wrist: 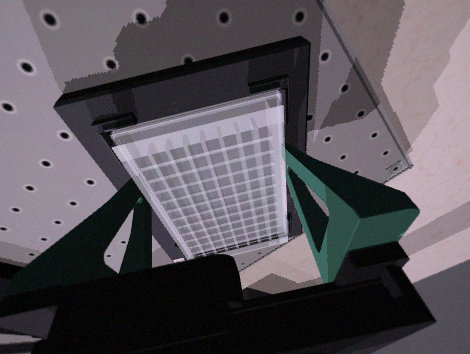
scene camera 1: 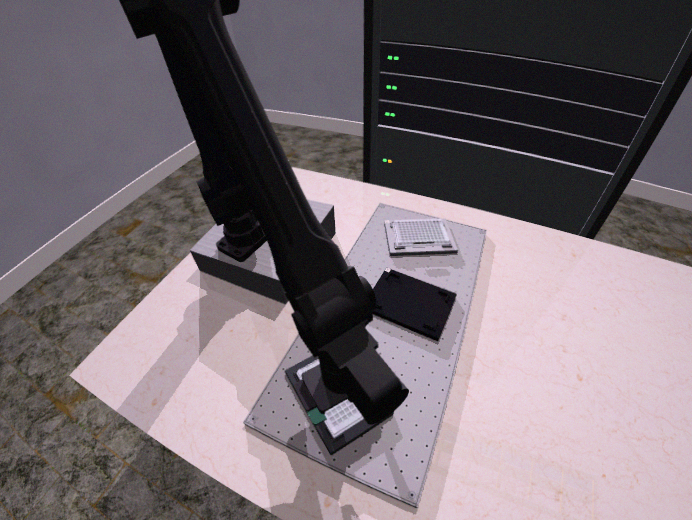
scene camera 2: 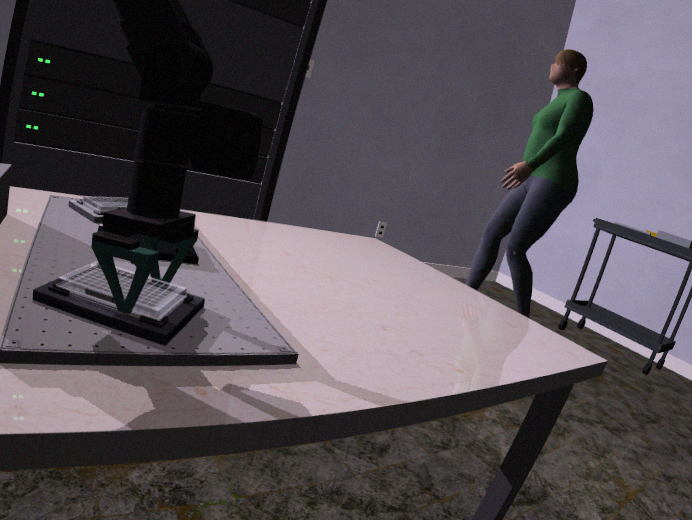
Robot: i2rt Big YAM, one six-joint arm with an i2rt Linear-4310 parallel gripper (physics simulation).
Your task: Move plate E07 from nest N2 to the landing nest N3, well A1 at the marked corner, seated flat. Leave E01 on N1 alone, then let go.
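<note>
Plate E07 [scene camera 1: 344, 416] [scene camera 2: 166, 296] [wrist: 215, 185], a clear gridded well plate, lies in the near dark nest [scene camera 1: 335, 444] [scene camera 2: 47, 293] [wrist: 175, 102] and looks level. My gripper [scene camera 2: 143, 295] [wrist: 212, 165] points down over it, its green fingers touching the plate's two long sides; it is shut on the plate. In scene camera 1 the arm hides much of this plate. The middle black nest [scene camera 1: 413, 301] holds no plate and has a small white mark at one corner. Plate E01 [scene camera 1: 422, 232] [scene camera 2: 106, 202] sits on the light far nest [scene camera 1: 390, 237]. The well A1 label cannot be read.
The nests stand in a row on a perforated grey board [scene camera 1: 369, 469] [scene camera 2: 234, 335] [wrist: 35, 40]. The arm's grey base block [scene camera 1: 240, 276] is beside it. A dark server rack [scene camera 1: 366, 100] stands behind the table. A person in green [scene camera 2: 559, 134] and a cart [scene camera 2: 637, 234] are beyond the table.
</note>
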